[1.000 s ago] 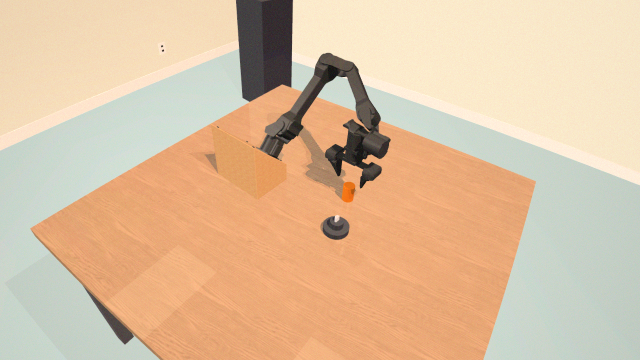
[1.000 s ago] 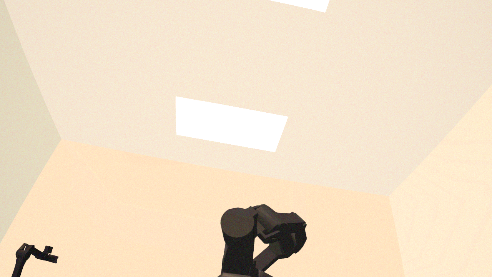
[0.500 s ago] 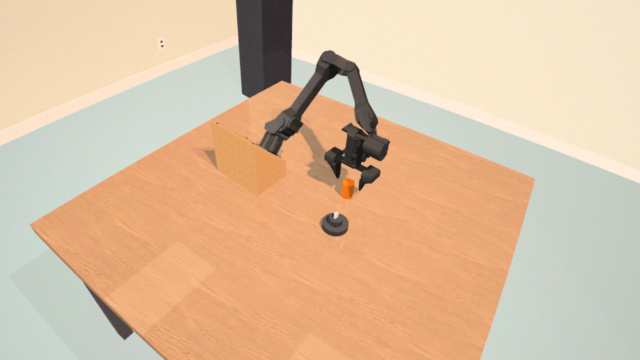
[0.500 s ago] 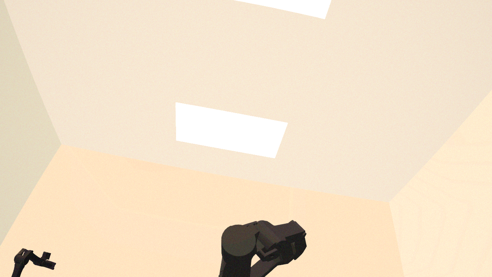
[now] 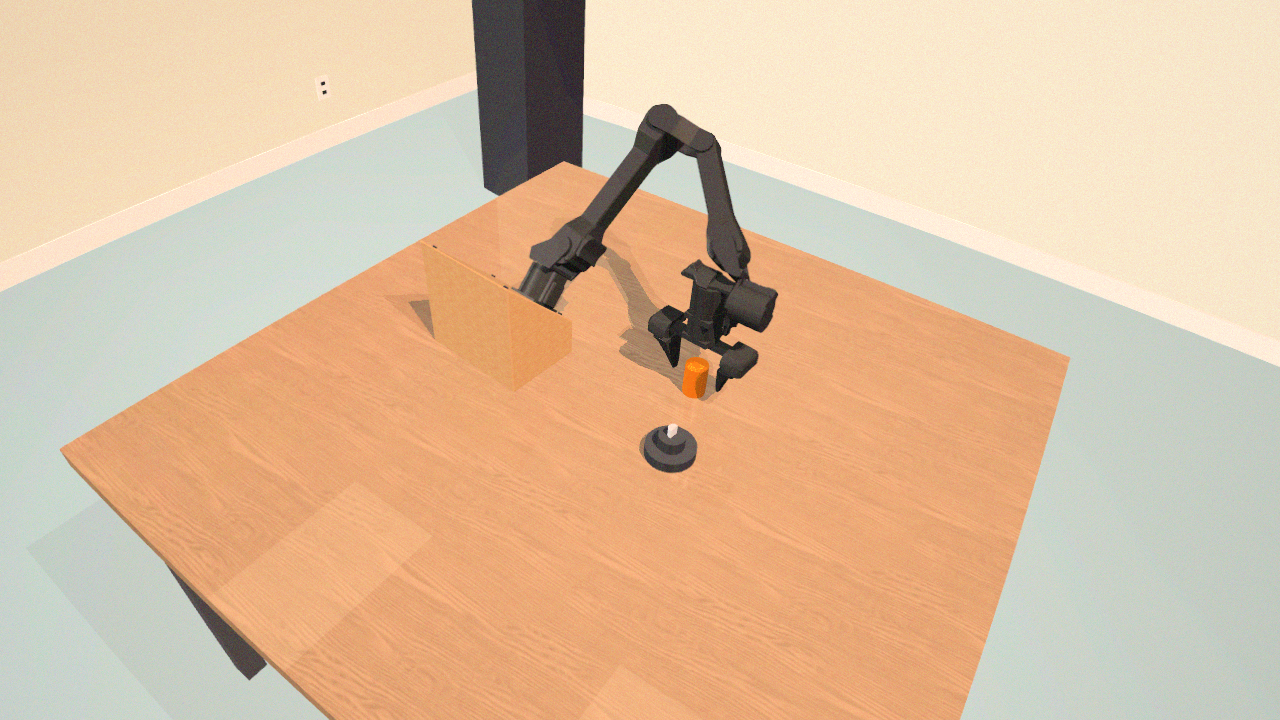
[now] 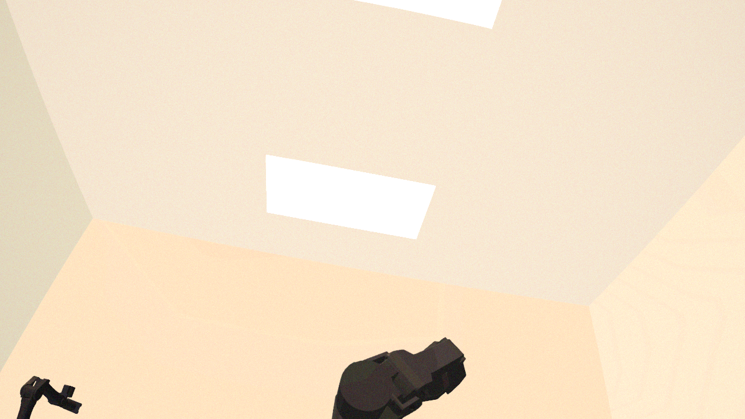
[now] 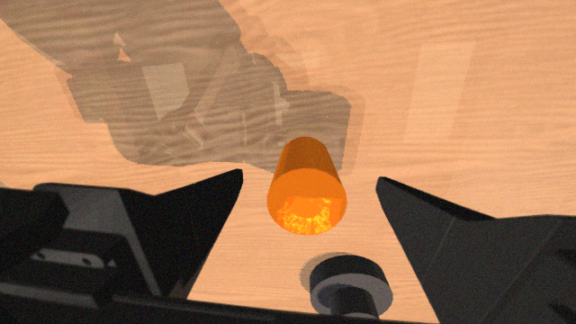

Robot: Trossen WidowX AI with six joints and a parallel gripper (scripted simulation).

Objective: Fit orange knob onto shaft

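The orange knob is 1 cm above my gripper tip. Round my gripper tip: round dark pedestal: 6 cm ahead, 14 cm to the right.
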